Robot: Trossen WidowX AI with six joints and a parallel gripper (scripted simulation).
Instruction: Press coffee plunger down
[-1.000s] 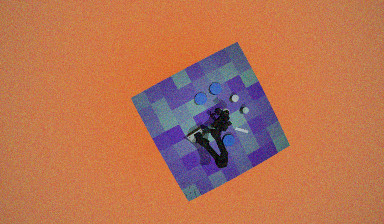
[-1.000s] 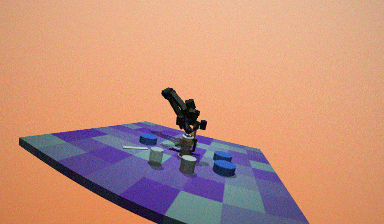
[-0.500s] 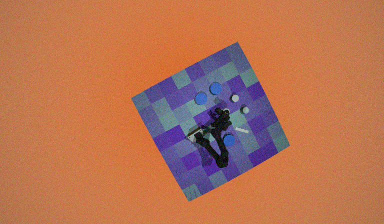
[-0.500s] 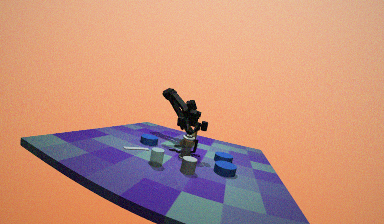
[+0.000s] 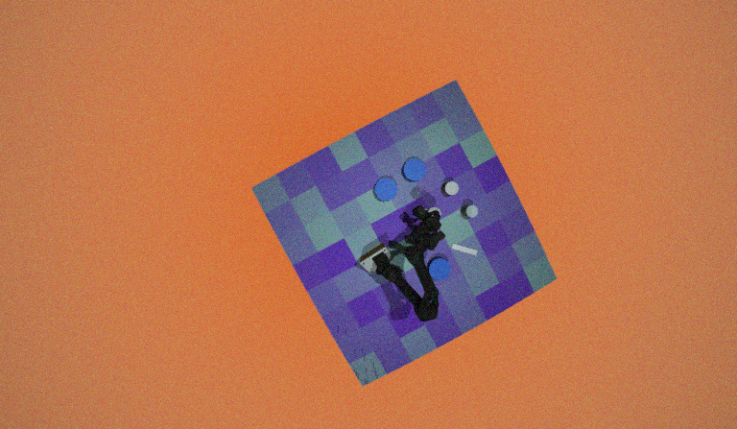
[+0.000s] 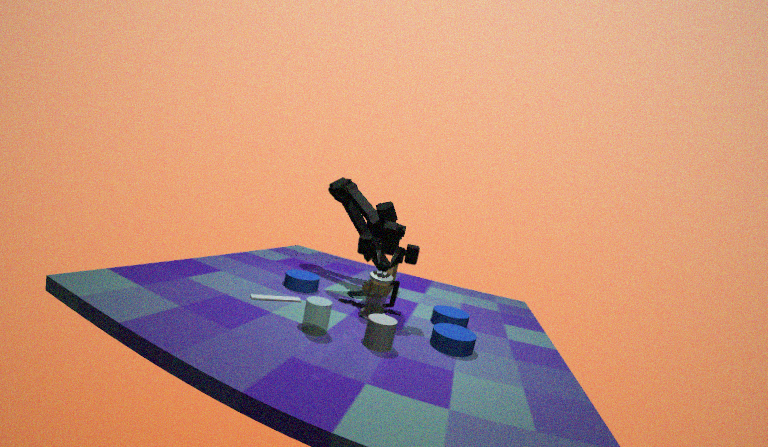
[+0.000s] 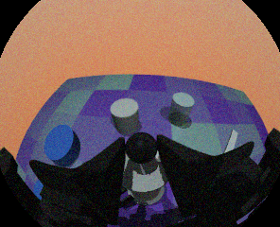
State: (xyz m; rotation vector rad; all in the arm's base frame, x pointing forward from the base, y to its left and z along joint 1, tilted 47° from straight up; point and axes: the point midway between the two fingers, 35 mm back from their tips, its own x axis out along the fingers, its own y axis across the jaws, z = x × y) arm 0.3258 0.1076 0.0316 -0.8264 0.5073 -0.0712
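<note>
My gripper tip is 8 cm above the coffee press, 3 cm past it and 1 cm to the right of it.
</note>
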